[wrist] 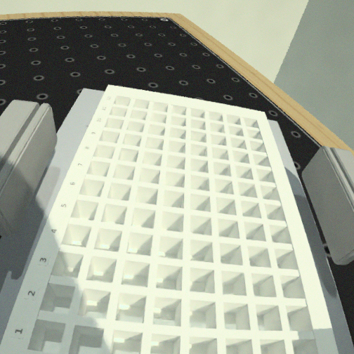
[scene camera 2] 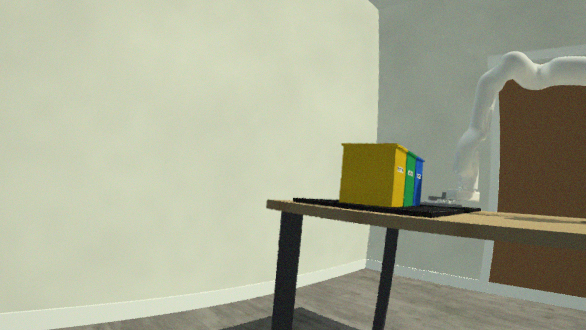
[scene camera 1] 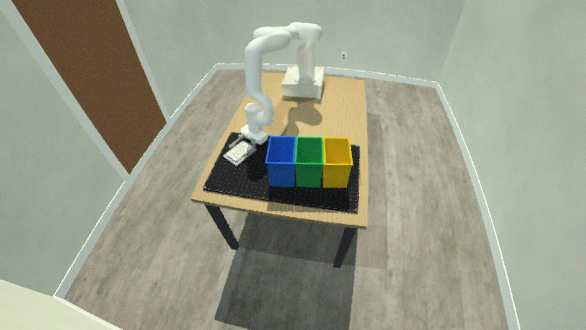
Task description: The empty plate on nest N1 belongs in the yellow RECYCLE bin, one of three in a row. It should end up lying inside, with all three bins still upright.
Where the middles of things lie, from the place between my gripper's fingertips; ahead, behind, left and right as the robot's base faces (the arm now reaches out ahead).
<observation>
Right now my hand is 20 mm past the white plate [wrist: 176,220], 10 mm to the right of it and 10 mm above it. Round my hand: green bin [scene camera 1: 309,159] (100 mm ahead, 410 mm to the left, 60 mm above); then yellow bin [scene camera 2: 372,173] (90 mm ahead, 550 mm to the left, 60 mm above); then blue bin [scene camera 1: 280,158] (100 mm ahead, 280 mm to the left, 60 mm above).
</observation>
